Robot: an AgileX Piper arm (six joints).
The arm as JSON. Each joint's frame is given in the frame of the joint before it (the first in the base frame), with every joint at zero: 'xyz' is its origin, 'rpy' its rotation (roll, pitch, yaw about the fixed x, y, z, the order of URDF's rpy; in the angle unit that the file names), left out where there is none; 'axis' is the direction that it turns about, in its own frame. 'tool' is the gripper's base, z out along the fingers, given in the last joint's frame.
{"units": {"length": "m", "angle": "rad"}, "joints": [
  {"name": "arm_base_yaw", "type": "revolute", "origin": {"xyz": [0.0, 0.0, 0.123], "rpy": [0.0, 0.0, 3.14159]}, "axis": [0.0, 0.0, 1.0]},
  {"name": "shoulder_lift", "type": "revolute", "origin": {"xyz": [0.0, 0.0, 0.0], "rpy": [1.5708, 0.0, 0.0]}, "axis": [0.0, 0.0, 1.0]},
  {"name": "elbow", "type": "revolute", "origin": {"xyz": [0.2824, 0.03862, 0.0], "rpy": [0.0, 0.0, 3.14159]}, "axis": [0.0, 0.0, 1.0]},
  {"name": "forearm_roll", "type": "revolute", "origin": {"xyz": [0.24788, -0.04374, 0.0], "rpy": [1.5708, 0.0, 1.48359]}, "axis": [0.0, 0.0, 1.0]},
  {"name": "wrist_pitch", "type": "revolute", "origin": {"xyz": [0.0, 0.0, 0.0], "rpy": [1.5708, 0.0, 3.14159]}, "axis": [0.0, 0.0, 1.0]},
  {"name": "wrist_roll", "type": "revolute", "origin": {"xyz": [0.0, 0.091, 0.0], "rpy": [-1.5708, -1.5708, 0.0]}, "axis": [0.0, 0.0, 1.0]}
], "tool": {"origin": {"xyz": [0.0, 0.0, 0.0], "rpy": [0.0, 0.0, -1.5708]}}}
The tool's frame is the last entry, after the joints.
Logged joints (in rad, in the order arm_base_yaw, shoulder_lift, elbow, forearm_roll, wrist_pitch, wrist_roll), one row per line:
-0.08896 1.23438 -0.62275 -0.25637 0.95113 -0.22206
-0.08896 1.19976 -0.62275 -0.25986 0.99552 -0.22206
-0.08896 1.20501 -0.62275 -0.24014 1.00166 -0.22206
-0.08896 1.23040 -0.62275 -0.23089 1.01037 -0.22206
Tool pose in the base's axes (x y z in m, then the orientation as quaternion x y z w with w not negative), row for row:
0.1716 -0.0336 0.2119 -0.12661 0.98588 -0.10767 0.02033
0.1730 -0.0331 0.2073 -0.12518 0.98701 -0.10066 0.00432
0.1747 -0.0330 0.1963 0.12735 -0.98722 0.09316 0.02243
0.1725 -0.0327 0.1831 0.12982 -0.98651 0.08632 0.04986
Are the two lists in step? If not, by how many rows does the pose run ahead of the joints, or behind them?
The pose runs 2 rows ahead of the joints: the pose in row i belongs to the joints in row i + 2.
